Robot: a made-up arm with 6 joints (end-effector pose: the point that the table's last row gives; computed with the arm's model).
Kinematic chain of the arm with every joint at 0, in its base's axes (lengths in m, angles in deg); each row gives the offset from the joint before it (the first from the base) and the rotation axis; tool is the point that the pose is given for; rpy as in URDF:
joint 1: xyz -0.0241 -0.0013 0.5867 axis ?
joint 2: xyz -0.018 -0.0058 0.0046 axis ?
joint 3: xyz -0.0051 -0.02 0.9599 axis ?
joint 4: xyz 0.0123 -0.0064 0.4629 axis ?
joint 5: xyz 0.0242 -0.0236 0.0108 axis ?
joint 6: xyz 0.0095 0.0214 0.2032 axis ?
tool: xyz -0.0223 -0.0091 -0.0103 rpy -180 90 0
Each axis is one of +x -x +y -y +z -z.
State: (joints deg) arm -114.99 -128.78 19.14 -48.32 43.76 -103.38
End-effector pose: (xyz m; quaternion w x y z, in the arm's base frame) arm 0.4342 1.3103 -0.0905 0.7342 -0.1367 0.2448 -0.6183
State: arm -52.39 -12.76 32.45 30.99 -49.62 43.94
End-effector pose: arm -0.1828 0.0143 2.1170 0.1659 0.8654 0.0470 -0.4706
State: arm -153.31 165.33 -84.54 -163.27 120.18 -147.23
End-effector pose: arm -0.5672 -0.1618 -0.1266 0.3404 -0.3989 0.8220 0.2219
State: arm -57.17 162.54 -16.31 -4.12 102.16 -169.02
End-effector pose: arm 0.1176 -0.2875 -0.7805 0.8640 -0.1855 -0.1149 -0.4537
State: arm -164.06 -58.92 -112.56 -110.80 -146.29 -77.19
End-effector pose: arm 0.8944 0.2239 0.7835 0.6190 -0.1057 0.6044 0.4903
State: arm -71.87 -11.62 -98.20 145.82 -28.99 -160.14
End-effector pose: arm -0.3536 0.7825 1.3477 0.1123 -0.8752 0.4704 -0.0143
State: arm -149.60 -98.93 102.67 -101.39 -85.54 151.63
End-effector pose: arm 0.8109 0.3367 0.9556 0.5743 0.0988 0.1922 0.7896
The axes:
joint 1: +z
joint 2: +y
joint 3: +y
joint 4: +z
joint 5: +y
joint 6: +z

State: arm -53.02 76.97 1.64 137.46 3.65 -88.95
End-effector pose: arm 0.8987 -1.2637 0.9718 0.3417 -0.2732 -0.3171 0.8415
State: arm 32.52 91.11 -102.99 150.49 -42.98 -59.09
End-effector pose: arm 0.8052 0.4097 1.1947 0.4171 0.2334 0.7917 -0.3805
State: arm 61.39 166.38 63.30 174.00 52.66 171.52
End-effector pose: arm -0.0578 -0.0946 -0.8464 0.4572 -0.5618 -0.3893 -0.5690
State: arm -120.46 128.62 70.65 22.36 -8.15 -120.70
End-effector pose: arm -0.2863 -0.4304 -0.6287 0.0574 0.6845 -0.2061 0.6969
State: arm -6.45 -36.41 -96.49 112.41 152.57 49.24
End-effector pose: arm -0.8180 0.1693 1.1503 0.0108 -0.3058 0.5773 0.7570
